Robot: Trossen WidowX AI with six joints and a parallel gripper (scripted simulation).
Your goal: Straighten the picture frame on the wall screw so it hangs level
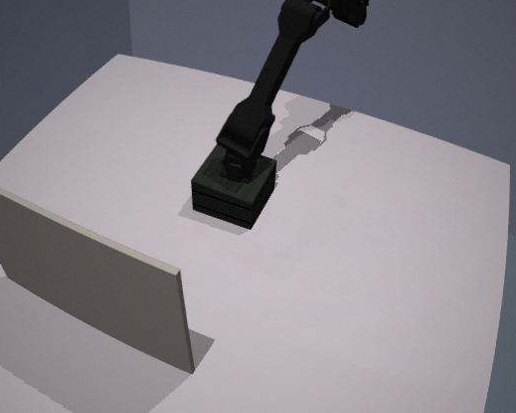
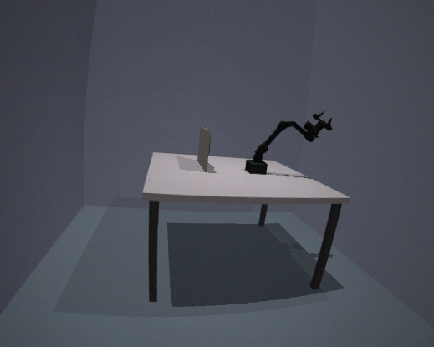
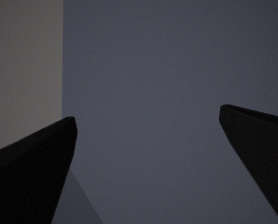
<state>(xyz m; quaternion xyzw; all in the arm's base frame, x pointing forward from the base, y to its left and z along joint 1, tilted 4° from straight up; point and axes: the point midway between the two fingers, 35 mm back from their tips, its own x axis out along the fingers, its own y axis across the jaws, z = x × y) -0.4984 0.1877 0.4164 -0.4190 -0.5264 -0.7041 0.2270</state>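
Now: gripper tip 890 mm short of the picture frame, 400 mm to the left of it and 390 mm above it. From my gripper tip the other things lie so: wall panel 900 mm ahead, 400 mm to the right, 390 mm below.
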